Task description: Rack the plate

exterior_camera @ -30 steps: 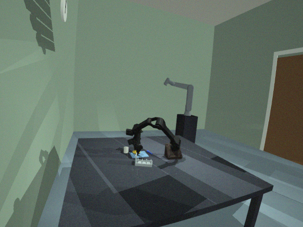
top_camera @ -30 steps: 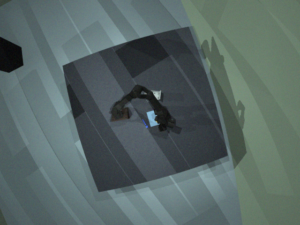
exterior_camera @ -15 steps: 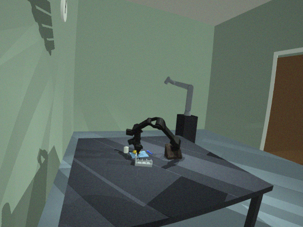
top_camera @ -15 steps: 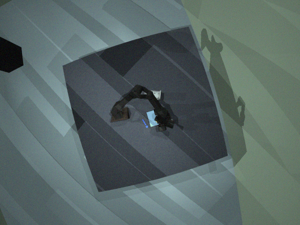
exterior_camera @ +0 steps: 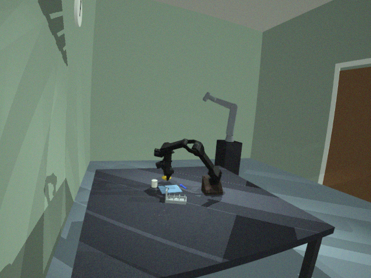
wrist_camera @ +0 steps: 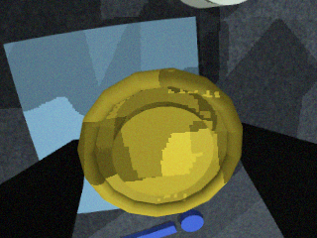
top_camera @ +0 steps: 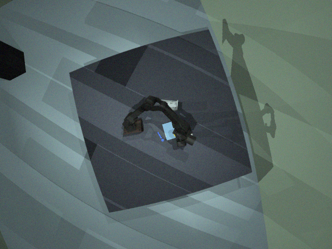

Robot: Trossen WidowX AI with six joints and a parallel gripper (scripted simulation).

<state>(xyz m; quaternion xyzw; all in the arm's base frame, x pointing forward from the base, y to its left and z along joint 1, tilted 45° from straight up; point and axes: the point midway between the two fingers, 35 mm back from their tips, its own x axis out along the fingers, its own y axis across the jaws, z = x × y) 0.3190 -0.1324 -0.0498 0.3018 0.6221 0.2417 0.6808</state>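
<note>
Now: gripper tip 22 cm to the right of the dish rack, 5 cm above it and 1 cm past it. The rest, counted from my gripper tip: yellow plate 1 cm above; white cup 8 cm ahead, 5 cm below, 4 cm to the right; mat 7 cm below, 3 cm to the left, 2 cm behind.
</note>
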